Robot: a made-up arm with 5 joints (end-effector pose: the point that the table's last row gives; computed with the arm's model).
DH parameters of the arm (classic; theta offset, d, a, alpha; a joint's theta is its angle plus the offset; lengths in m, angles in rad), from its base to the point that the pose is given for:
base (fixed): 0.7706 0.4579 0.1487 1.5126
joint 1: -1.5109 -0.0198 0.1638 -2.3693
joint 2: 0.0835 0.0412 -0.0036 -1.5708
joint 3: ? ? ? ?
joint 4: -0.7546 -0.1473 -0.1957 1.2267
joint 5: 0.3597 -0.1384 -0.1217 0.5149
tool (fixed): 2.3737 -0.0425 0 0
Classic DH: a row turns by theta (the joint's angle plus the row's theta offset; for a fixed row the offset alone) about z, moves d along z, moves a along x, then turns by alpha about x.
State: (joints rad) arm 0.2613 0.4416 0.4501 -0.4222 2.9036
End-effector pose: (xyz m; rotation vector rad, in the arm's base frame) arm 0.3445 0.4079 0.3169 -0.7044 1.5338 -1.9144
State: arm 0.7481 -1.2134 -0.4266 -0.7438 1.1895
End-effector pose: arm -0.1772 0.2693 0.5145 0.1699 2.2469 -1.3002
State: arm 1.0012 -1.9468 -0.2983 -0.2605 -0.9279
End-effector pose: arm -0.3444 0.2946 0.3068 -1.2516 2.7015 -0.8713
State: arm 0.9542 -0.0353 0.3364 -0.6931 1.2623
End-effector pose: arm 0.1534 0.4014 0.7372 0.5787 -2.1291 1.6951
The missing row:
joint 3: -0.7009 -0.3505 -0.0907 -2.6845
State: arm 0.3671 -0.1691 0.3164 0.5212 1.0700
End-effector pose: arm 0.1086 0.2587 0.7547 0.9543 -2.7400 0.9306
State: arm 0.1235 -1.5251 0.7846 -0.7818 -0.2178
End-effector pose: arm 0.1956 0.5197 0.6455 -0.4100 -1.7613 0.2212
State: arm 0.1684 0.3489 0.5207 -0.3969 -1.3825
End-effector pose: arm 0.5200 0.4958 0.3104 0.2100 0.3641 -0.5648
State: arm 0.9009 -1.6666 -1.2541 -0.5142 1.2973
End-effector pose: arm -0.1175 0.0804 0.1902 0.1090 1.1241 -0.6859
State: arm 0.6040 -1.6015 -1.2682 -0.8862 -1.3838
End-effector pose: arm -0.2438 0.1160 0.5233 1.3702 -1.2769 1.0299
